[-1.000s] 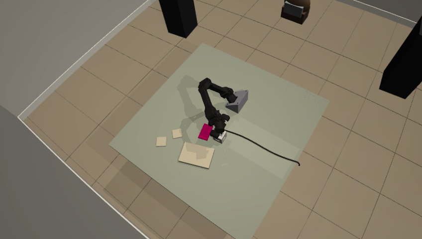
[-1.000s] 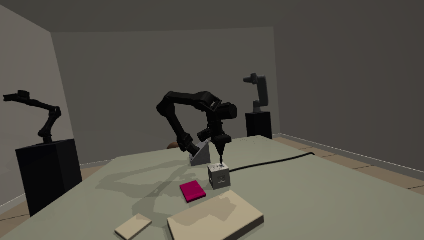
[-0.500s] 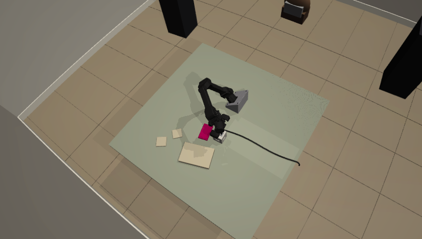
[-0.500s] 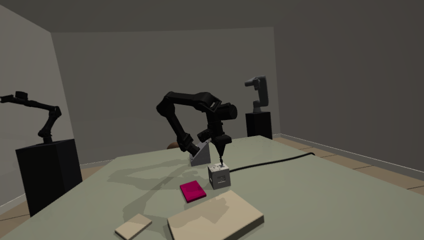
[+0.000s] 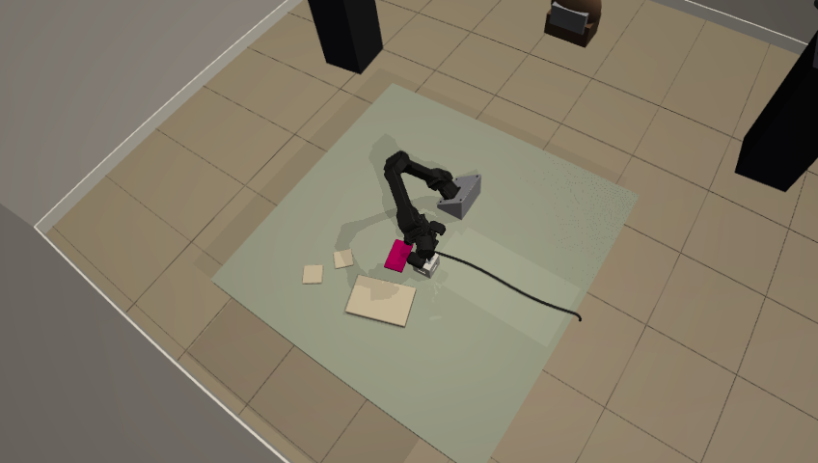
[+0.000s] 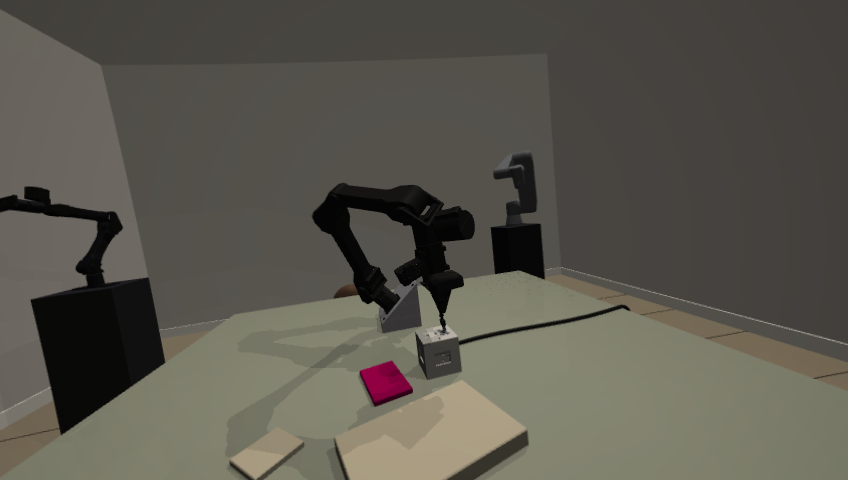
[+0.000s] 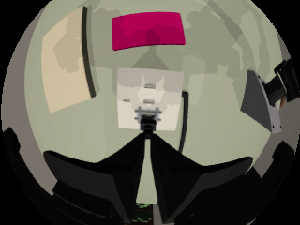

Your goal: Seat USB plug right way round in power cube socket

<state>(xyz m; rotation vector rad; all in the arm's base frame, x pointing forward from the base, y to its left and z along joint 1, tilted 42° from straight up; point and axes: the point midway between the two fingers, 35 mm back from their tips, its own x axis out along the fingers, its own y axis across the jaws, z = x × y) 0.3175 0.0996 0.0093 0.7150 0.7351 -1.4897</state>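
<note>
The dark USB plug lies 2 cm below my gripper tip. Also, from my gripper tip: tan tile 13 cm ahead, 34 cm to the right, 11 cm below; then magenta block 1 cm ahead, 14 cm to the right, 11 cm below; then tan board 21 cm ahead, 10 cm to the right, 11 cm below.
</note>
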